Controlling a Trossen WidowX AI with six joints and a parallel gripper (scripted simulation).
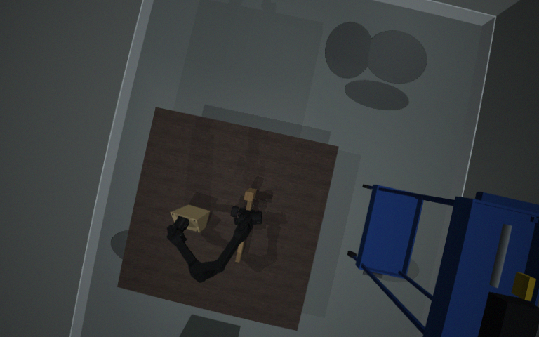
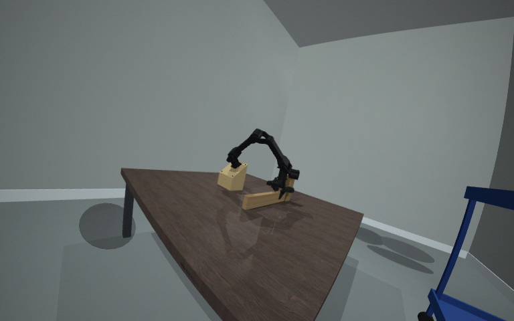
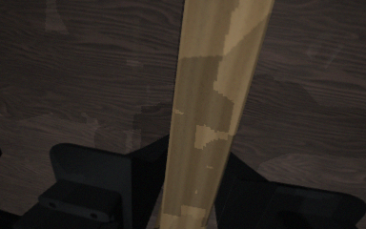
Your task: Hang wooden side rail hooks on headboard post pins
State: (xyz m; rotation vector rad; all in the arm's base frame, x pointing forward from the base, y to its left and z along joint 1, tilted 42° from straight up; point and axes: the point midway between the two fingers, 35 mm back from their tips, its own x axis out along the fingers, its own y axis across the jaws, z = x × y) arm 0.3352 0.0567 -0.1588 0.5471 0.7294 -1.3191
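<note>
My gripper tip is now 12 cm to the right of the headboard post, 6 cm below it and 2 cm past it.
</note>
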